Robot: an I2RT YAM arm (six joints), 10 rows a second.
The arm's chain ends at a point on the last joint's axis. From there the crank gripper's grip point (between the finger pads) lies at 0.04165 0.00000 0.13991 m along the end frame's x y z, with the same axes.
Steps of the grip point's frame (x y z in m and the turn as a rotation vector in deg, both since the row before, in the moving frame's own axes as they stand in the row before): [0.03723 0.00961 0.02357 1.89 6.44 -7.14]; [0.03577 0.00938 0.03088 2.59 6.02 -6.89]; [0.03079 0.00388 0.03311 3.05 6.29 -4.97]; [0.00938 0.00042 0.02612 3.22 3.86 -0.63]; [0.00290 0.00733 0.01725 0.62 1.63 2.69]
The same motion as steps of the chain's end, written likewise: [0.02245 0.02027 0.02927 1.89 6.44 -7.14]; [0.02205 0.02144 0.03626 2.59 6.02 -6.89]; [0.01622 0.01544 0.03880 3.05 6.29 -4.97]; [0.00011 0.00870 0.02947 3.22 3.86 -0.63]; [-0.00105 0.00679 0.01849 0.62 1.63 2.69]
